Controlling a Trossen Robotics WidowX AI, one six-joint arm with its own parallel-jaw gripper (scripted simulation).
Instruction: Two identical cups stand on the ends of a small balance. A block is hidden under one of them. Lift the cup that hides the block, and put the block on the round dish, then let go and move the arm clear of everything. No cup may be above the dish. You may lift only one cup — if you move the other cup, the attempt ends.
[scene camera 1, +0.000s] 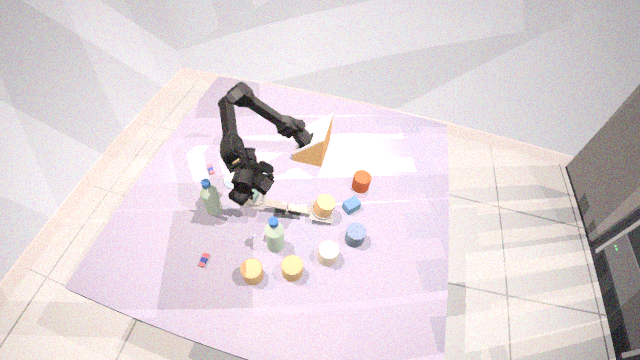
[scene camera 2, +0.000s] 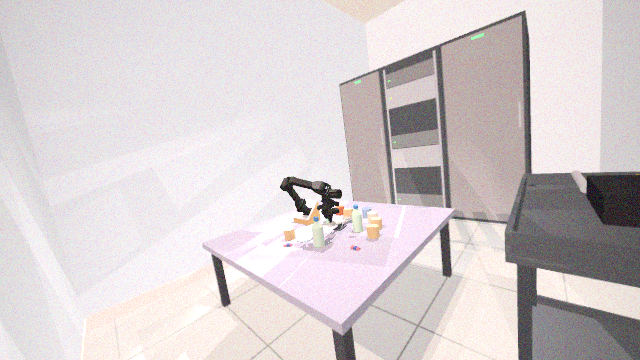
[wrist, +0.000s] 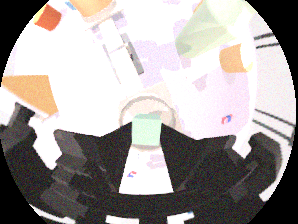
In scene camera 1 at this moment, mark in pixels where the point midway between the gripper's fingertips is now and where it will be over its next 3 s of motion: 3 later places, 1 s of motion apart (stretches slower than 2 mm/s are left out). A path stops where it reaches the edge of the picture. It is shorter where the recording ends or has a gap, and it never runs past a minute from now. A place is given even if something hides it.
The gripper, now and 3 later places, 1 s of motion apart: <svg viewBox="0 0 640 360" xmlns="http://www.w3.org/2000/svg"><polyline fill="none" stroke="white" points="254,195 247,180 235,174 234,173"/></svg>
